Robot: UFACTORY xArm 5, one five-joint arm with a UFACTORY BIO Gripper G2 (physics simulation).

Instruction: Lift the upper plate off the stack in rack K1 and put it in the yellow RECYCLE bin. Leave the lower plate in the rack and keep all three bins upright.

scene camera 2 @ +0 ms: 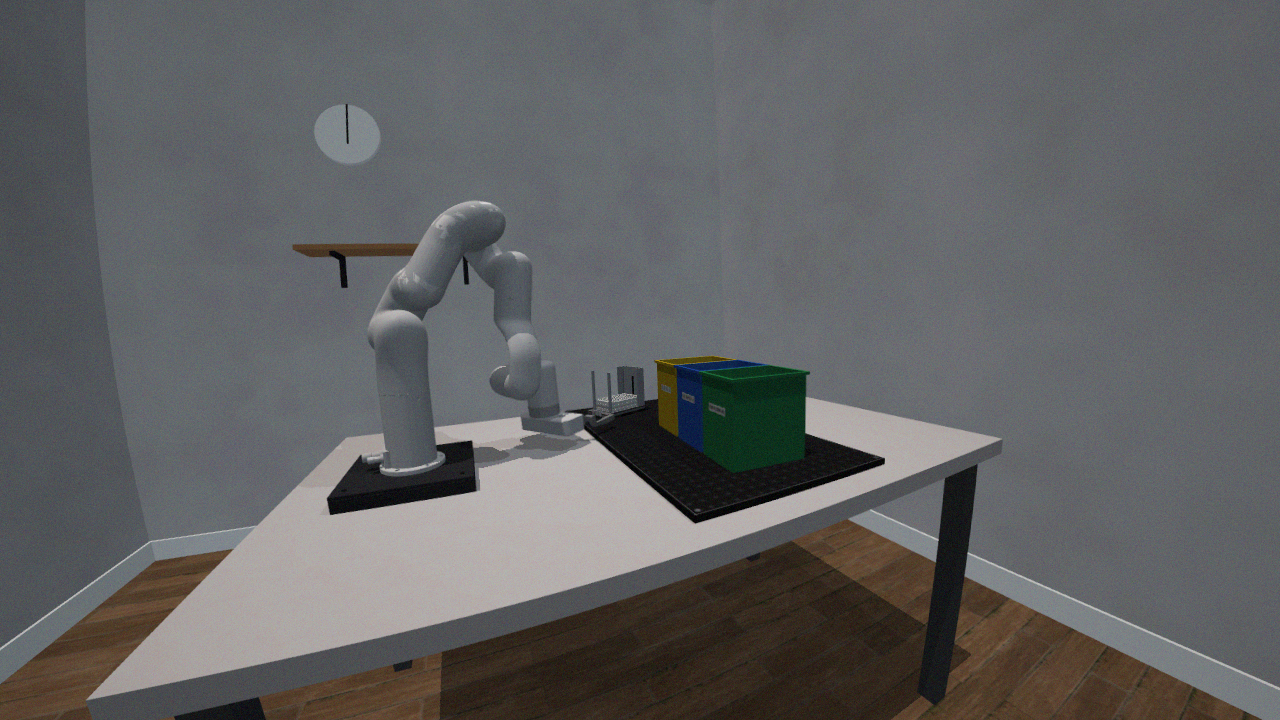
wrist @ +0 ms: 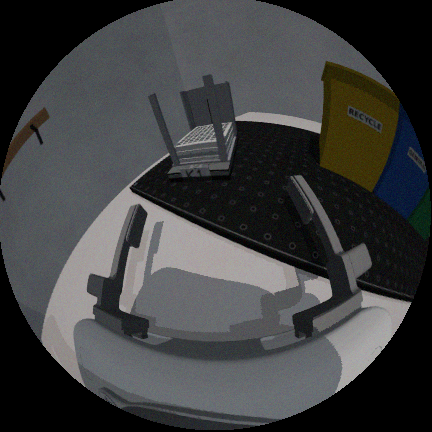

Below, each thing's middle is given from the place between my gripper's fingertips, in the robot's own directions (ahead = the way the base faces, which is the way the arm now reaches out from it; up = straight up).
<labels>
Now: hand 230 mm short of the yellow bin (scene camera 2: 666, 373), 200 mm to the left of it and 60 mm below it. From my hand the other things lie so: green bin (scene camera 2: 753, 417): 460 mm to the right, 180 mm ahead, 60 mm above; then blue bin (scene camera 2: 689, 382): 330 mm to the right, 200 mm ahead, 60 mm above.
</labels>
